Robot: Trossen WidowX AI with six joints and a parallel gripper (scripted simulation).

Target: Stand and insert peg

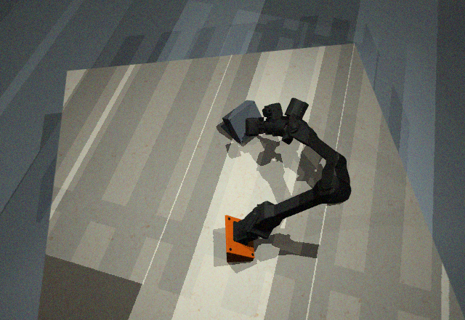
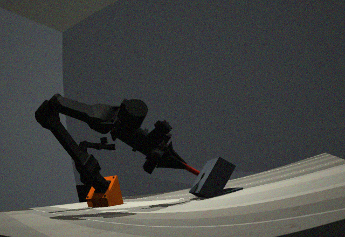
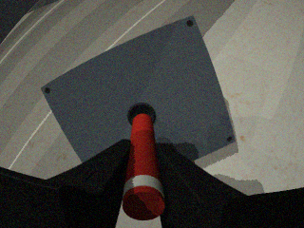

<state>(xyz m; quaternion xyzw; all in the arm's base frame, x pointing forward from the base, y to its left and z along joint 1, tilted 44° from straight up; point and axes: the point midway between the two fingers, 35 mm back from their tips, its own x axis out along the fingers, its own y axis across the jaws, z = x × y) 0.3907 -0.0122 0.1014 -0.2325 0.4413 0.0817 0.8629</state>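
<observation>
The peg is 10 mm behind my gripper tip, 10 mm to the right of it and 10 mm above it. Also, from my gripper tip: grey sloped panel (50 mm ahead, 40 mm to the left, 50 mm below); then thin foot plate (60 mm ahead, 60 mm to the left, 100 mm below).
</observation>
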